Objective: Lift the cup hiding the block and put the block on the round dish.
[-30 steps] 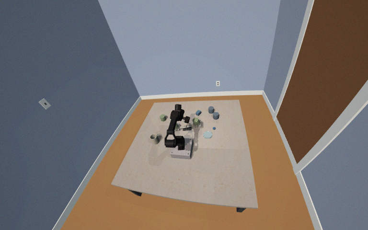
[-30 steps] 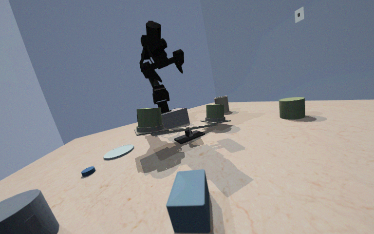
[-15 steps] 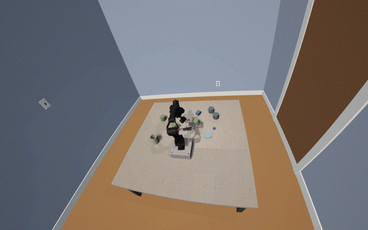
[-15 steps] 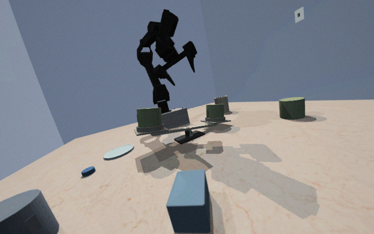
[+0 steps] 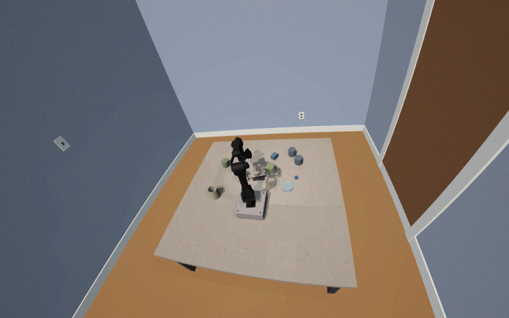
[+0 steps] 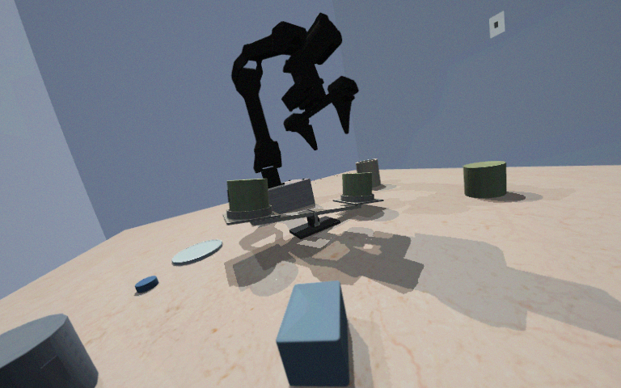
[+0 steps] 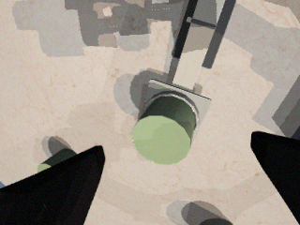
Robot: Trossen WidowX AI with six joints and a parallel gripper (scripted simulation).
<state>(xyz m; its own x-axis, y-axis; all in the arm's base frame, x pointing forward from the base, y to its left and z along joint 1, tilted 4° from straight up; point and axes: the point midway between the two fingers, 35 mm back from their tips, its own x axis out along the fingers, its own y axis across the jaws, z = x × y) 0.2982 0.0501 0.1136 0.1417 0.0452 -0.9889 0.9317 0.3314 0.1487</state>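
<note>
The pale green block is 13 cm below my gripper tip, 4 cm to the left of it and 2 cm ahead of it. Round my gripper tip: balance: 14 cm below, 9 cm to the right, 1 cm ahead; beige cup: 27 cm to the left, 14 cm behind, 13 cm below; blue block: 24 cm to the right, 24 cm ahead, 16 cm below.
</note>
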